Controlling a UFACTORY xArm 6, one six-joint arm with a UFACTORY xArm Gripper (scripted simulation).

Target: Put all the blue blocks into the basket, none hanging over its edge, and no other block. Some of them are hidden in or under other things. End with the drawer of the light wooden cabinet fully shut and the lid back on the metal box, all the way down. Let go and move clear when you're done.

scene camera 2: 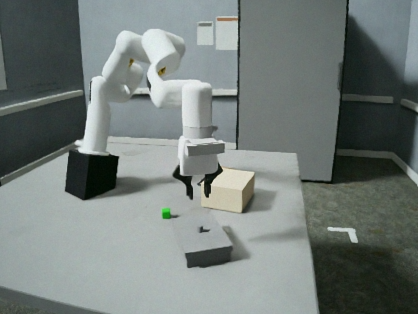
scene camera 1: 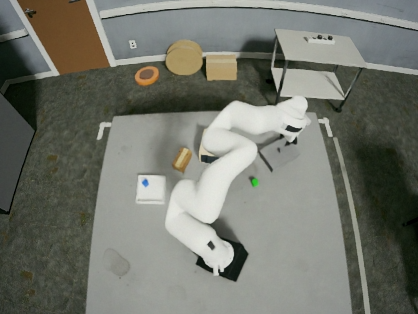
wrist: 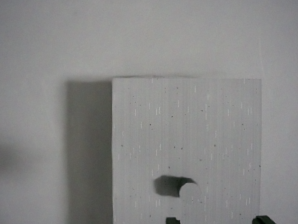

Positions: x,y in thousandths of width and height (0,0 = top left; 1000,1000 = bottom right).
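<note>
My gripper (scene camera 2: 475,629) is visible. A lid (scene camera 2: 468,766) (wrist: 572,605) is visible as well. A light wooden cabinet (scene camera 2: 554,607) is present; in the wrist view the cabinet is out of frame. A white basket (scene camera 1: 370,610) is present; in the wrist view the basket is out of frame.
</note>
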